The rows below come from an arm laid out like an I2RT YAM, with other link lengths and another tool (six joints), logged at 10 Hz.
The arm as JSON. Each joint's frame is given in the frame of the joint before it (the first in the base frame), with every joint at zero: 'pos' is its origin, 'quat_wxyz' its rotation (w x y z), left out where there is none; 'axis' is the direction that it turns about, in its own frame. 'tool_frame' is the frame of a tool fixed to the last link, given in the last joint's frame.
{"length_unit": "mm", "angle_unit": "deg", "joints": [
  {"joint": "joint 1", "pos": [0.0, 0.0, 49.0], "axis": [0.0, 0.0, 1.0]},
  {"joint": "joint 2", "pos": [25.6, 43.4, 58.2], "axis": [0.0, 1.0, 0.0]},
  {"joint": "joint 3", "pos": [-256.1, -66.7, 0.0], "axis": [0.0, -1.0, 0.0]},
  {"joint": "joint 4", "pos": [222.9, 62.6, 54.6], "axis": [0.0, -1.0, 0.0]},
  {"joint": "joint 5", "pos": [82.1, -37.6, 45.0], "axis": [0.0, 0.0, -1.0]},
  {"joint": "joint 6", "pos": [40.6, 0.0, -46.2], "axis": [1.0, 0.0, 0.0]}
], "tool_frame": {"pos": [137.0, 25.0, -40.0], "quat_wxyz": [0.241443, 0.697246, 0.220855, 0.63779]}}
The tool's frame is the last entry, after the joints.
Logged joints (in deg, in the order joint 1, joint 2, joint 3, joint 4, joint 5, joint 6), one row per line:
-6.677 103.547 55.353 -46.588 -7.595 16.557
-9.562 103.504 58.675 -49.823 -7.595 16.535
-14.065 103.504 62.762 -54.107 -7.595 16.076
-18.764 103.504 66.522 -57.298 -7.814 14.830
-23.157 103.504 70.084 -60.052 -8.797 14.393
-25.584 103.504 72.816 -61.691 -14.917 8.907
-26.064 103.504 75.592 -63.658 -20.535 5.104
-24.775 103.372 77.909 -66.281 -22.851 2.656
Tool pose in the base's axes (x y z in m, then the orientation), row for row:
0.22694 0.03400 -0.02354 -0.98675 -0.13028 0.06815 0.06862
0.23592 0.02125 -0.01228 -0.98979 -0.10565 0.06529 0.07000
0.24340 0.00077 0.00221 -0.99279 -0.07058 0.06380 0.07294
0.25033 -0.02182 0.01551 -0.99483 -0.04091 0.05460 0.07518
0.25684 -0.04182 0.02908 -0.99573 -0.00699 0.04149 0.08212
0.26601 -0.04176 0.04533 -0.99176 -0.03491 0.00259 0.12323
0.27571 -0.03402 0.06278 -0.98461 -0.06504 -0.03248 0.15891
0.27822 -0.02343 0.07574 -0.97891 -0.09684 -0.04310 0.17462
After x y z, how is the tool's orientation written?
As a quaternion, x y z w.
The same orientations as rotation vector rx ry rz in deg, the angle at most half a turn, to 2 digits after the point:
-170.25 -22.48 11.76
-170.63 -18.21 11.26
-170.85 -12.15 10.98
-170.98 -7.03 9.38
-170.43 -1.20 7.10
-165.74 -5.83 0.43
-161.27 -10.65 -5.32
-158.96 -15.73 -7.00

